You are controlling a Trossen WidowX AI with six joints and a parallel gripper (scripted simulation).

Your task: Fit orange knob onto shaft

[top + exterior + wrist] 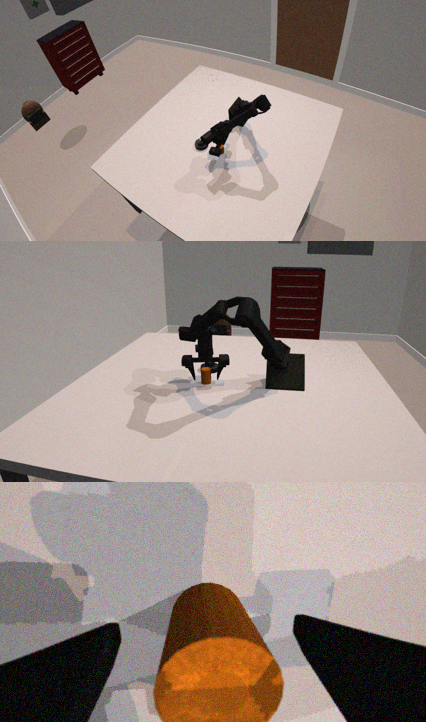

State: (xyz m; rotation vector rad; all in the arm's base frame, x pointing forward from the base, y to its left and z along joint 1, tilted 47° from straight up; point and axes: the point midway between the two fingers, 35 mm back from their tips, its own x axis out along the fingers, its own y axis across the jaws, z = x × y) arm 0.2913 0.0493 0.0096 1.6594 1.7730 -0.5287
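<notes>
Right now the round black pedestal is 140 mm to the right of my gripper tip, 20 mm above it and 10 mm ahead of it. Also, from my gripper tip: orange knob 30 mm above.
</notes>
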